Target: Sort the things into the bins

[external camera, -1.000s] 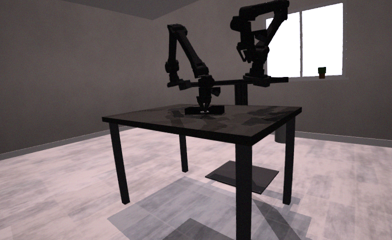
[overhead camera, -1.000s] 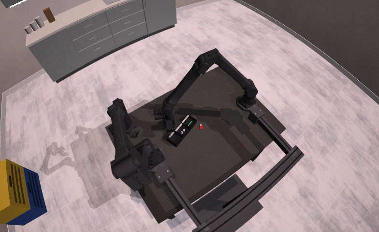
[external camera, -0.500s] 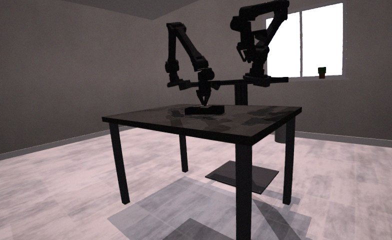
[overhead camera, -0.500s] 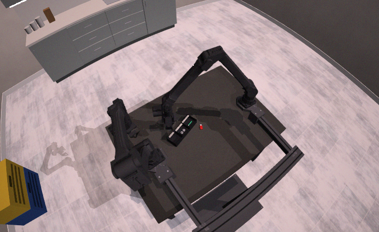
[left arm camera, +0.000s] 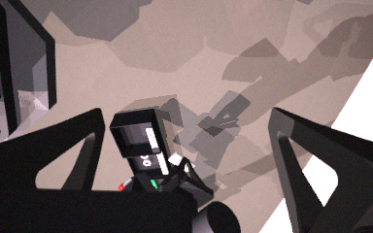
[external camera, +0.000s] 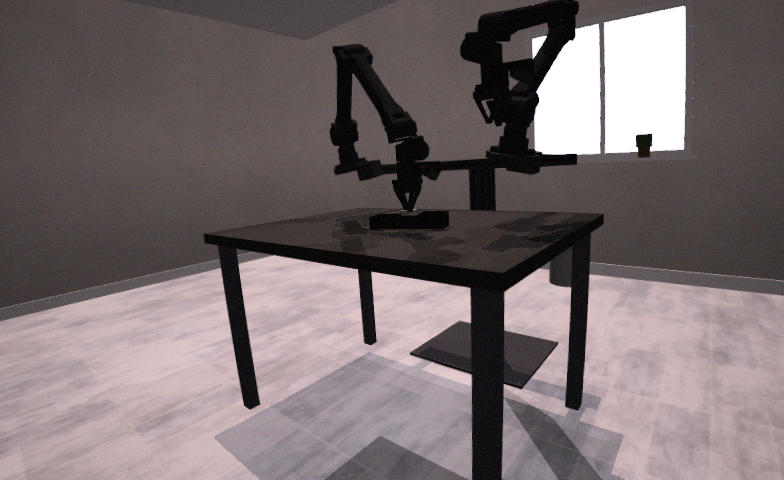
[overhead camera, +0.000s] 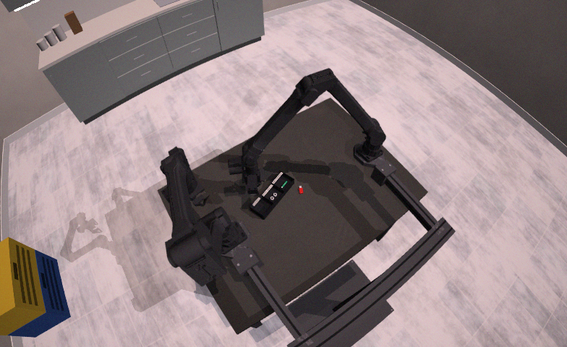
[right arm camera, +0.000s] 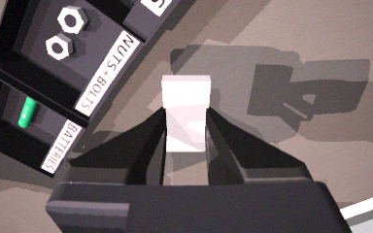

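Right now the white card is 1 cm below my right hand. Round my right hand: black labelled bin 7 cm behind, 5 cm to the right, 5 cm below; then red usb stick 12 cm behind, 19 cm to the right, 6 cm below; then green battery 5 cm behind, 14 cm to the right, 6 cm below.
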